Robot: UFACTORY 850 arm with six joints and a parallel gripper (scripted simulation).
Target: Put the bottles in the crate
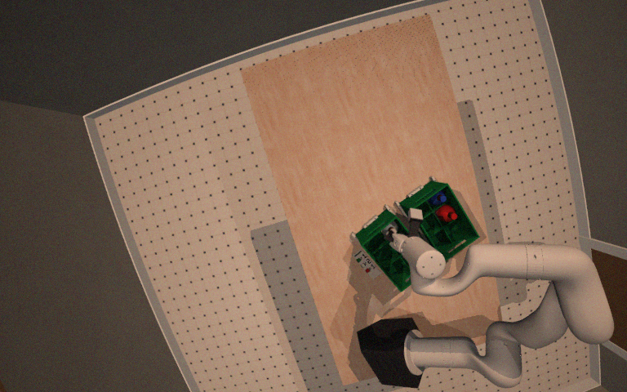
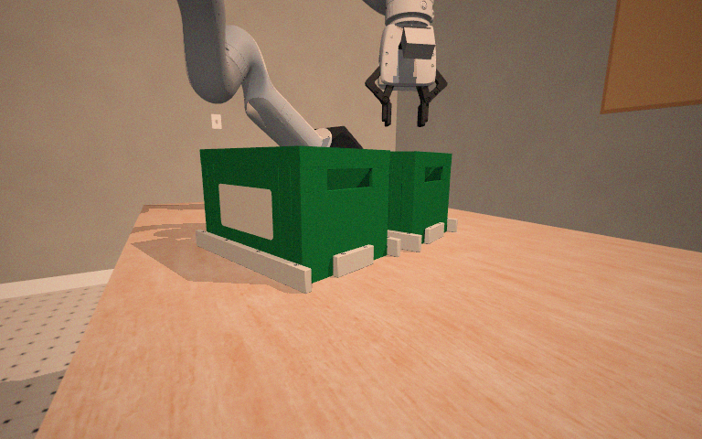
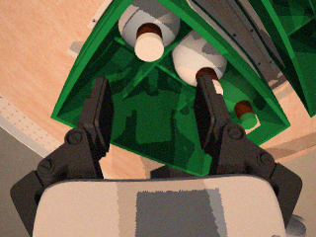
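Right now my hand is 5 cm past the red bottle, 26 cm to the left of it and 15 cm above it. The rest, counted from my hand: green bottle (17 cm behind, 5 cm to the right, 15 cm below); pick list (15 cm behind, 15 cm to the left, 24 cm below); blue bottle (4 cm ahead, 24 cm to the right, 15 cm below).
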